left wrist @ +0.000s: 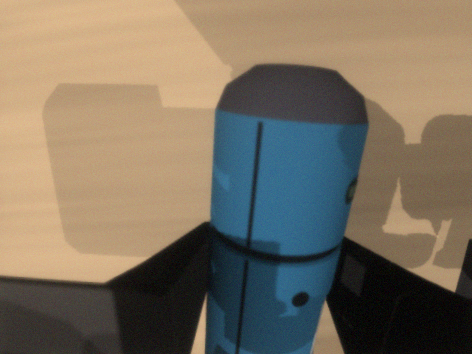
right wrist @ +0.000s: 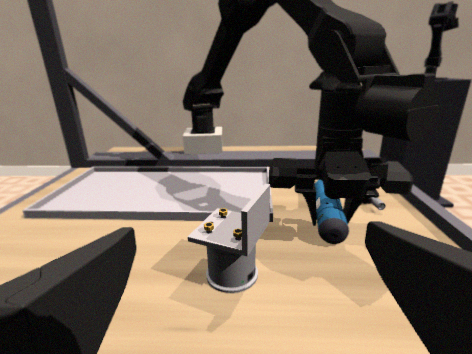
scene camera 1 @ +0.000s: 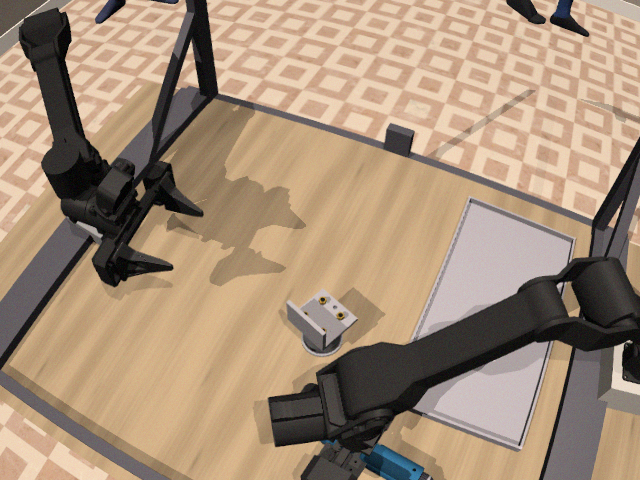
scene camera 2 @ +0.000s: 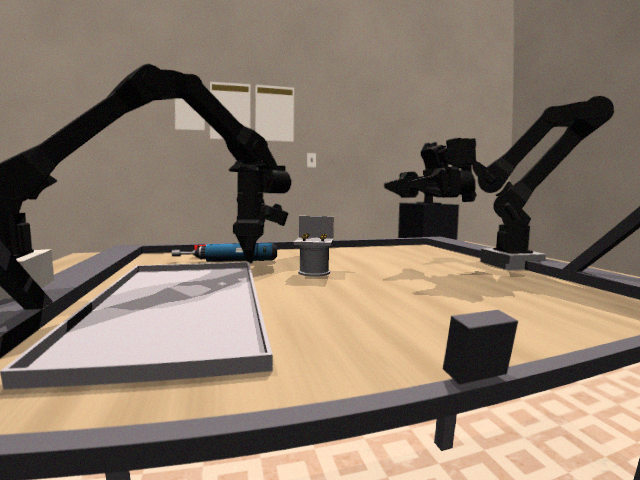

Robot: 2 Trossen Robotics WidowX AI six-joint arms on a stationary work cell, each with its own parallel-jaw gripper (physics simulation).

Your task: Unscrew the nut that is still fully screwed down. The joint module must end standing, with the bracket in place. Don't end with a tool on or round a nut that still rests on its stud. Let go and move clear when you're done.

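Places are measured from the left arm's base along level axes (x left, y up, z ahead), in metres.
Pixels of known places: left gripper, fingertip midpoint: [left wrist: 264,234] [scene camera 1: 354,449] [scene camera 2: 250,261]; right gripper, fingertip midpoint: [right wrist: 251,235] [scene camera 1: 188,240] [scene camera 2: 395,184]; left arm's base, link origin: [right wrist: 203,131]; right arm's base, link origin: [scene camera 2: 512,251].
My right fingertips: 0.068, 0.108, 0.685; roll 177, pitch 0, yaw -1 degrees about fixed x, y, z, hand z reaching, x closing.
Ahead of a thing's pixels: the offset from my right fingertips to its top centre, as dx, dy, dz.
The grey joint module @(-0.007, -0.103, -0.188) [scene camera 1: 321,350] [scene camera 2: 314,259] [right wrist: 231,267] stands upright on the table. The bracket [scene camera 1: 303,321] [scene camera 2: 316,225] [right wrist: 258,220] sits on its top, upright flange at one side. Brass nuts @(-0.031, -0.101, -0.180) [scene camera 1: 340,315] [scene camera 2: 323,237] [right wrist: 208,227] sit on the bracket plate; which one is fully down I cannot tell. My left gripper [scene camera 2: 250,254] [left wrist: 264,234] [right wrist: 328,225] points down, shut on a blue power screwdriver @(+0.162, -0.135, -0.344) [scene camera 1: 395,461] [scene camera 2: 222,252] [left wrist: 285,175], which is nearly level, close to the table. My right gripper [scene camera 1: 187,240] [scene camera 2: 387,184] [right wrist: 251,235] is open, away from the module.
A shallow grey tray @(-0.133, -0.161, -0.439) [scene camera 2: 155,374] [right wrist: 125,215] lies beside the module, partly under my left arm. A red tool @(+0.242, -0.147, -0.363) [scene camera 2: 200,246], mostly hidden, lies behind the blue screwdriver. A dark block @(-0.433, -0.119, -0.198) [scene camera 1: 399,139] [scene camera 2: 480,346] stands on the table's edge frame.
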